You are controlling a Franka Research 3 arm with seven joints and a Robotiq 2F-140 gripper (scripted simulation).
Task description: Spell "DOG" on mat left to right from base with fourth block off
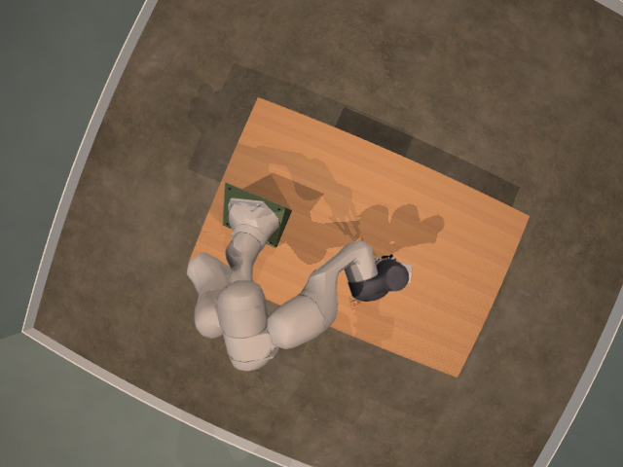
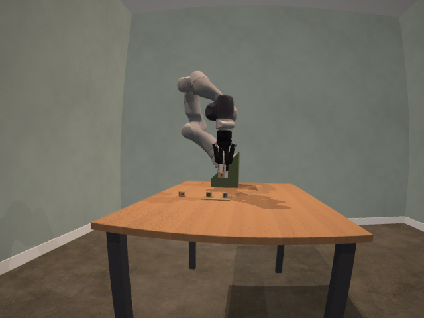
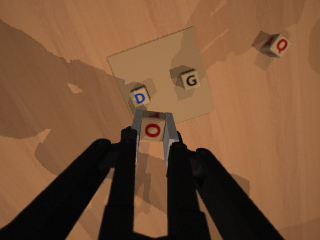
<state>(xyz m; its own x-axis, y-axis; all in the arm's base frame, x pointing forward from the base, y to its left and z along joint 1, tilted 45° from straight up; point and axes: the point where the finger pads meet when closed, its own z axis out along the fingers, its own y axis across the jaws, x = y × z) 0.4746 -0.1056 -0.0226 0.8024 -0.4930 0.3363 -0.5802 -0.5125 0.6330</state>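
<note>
Now: the mat 1 cm ahead of my hand, 3 cm to the right of it and 13 cm below it. Also, from my hand: G block 7 cm to the right, 12 cm below.
</note>
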